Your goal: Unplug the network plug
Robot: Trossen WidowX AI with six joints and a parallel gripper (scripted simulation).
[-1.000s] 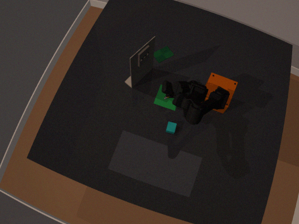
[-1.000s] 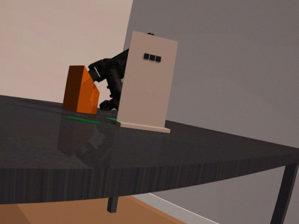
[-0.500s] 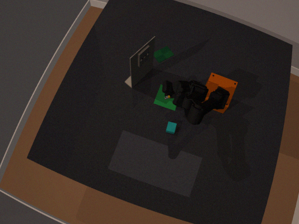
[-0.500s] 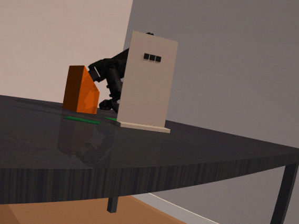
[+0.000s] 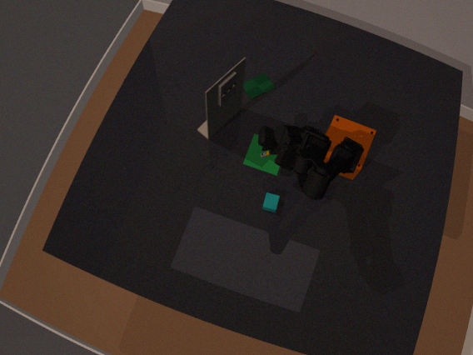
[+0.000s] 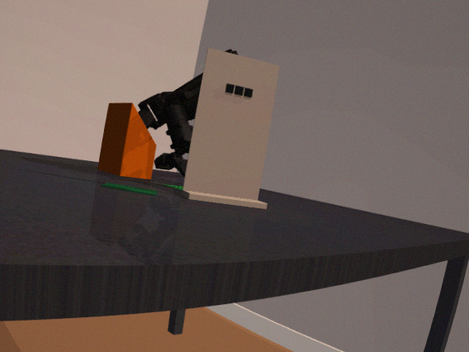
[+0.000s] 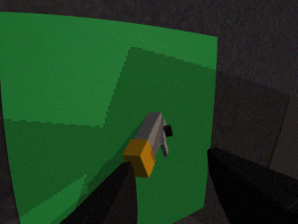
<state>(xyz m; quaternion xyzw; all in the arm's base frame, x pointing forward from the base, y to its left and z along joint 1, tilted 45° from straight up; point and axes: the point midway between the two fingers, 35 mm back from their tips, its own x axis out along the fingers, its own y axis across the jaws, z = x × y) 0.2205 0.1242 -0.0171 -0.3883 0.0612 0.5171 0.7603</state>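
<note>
Right now my gripper tip is 20 mm above the network plug and 10 mm to the right of it. Round my gripper tip: teal cube 150 mm to the left, 80 mm behind, 10 mm below; beige upright panel 180 mm ahead, 120 mm above, 50 mm to the right; dark green square 240 mm to the right, 140 mm ahead, 30 mm below.
</note>
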